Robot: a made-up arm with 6 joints.
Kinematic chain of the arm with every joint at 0, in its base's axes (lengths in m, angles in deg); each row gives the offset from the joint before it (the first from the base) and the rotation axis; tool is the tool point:
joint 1: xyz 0 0 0.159 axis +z
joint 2: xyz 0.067 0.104 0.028 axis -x
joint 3: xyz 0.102 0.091 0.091 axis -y
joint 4: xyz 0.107 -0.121 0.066 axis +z
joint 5: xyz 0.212 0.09 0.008 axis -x
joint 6: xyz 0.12 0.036 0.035 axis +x
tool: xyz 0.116 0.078 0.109
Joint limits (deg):
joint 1: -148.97..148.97
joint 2: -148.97..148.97
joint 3: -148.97..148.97
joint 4: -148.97..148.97
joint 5: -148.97..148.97
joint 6: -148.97..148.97
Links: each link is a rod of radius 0.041 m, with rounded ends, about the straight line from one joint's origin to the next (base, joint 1, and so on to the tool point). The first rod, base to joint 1, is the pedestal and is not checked.
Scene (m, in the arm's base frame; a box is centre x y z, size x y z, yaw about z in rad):
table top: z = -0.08
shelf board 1: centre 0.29 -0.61 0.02 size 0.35 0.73 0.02 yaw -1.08
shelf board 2: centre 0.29 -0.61 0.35 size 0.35 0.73 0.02 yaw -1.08
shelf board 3: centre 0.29 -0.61 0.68 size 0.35 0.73 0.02 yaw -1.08
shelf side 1: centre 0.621 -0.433 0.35 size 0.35 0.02 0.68 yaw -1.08
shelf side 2: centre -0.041 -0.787 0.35 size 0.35 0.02 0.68 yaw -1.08
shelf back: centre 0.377 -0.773 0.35 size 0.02 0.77 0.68 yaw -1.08
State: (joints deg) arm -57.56 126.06 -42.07 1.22 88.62 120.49
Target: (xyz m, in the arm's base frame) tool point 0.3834 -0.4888 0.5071
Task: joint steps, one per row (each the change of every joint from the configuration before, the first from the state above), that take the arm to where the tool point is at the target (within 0.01 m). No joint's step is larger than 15 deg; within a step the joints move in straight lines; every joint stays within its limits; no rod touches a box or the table.
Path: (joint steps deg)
1: 12.33 -1.55 -13.19 4.32 -4.02 4.75
2: 12.32 -1.55 -13.20 4.33 -4.01 4.74
3: 12.33 -1.55 -13.19 4.32 -4.02 4.75
4: 12.32 -1.54 -13.19 4.33 -4.01 4.75
5: 12.33 -1.55 -13.20 4.32 -4.02 4.74
6: 12.32 -1.55 -13.19 4.33 -4.02 4.75
7: -7.76 3.98 9.44 -12.96 6.59 -5.60
8: -7.76 3.99 9.43 -12.95 6.60 -5.60
9: -7.76 3.99 9.44 -12.95 6.59 -5.61
10: -12.68 2.74 9.11 -5.63 0.55 -2.72
11: -12.68 2.74 9.12 -5.63 0.56 -2.72
12: -12.69 2.74 9.11 -5.63 0.56 -2.72
13: -12.68 2.74 9.12 -5.62 0.56 -2.72

